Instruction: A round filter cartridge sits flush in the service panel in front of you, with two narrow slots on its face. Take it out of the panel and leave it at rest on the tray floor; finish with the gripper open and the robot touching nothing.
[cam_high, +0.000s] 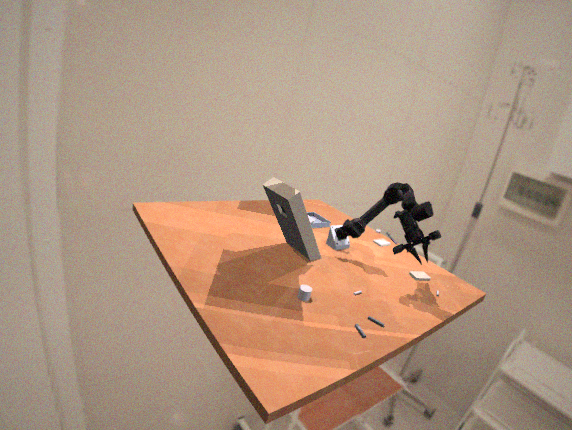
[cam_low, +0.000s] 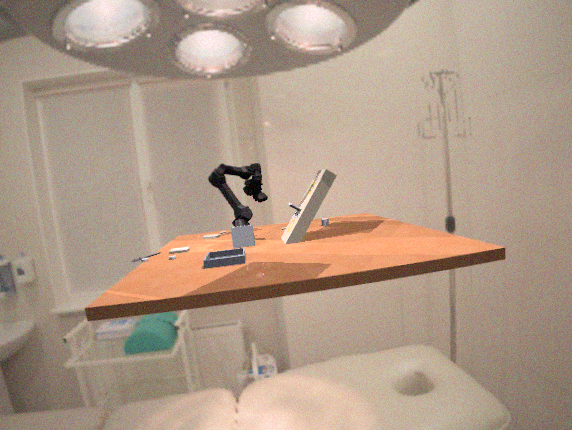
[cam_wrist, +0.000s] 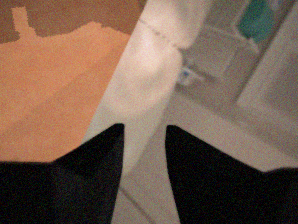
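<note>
Now: gripper tip 53 cm to the left of the round filter cartridge, 24 cm short of it and 4 cm below it. The rest, counted from my gripper tip: service panel (52 cm to the right, 20 cm ahead, 3 cm below); then tray (78 cm to the right, 21 cm behind, 18 cm below).
</note>
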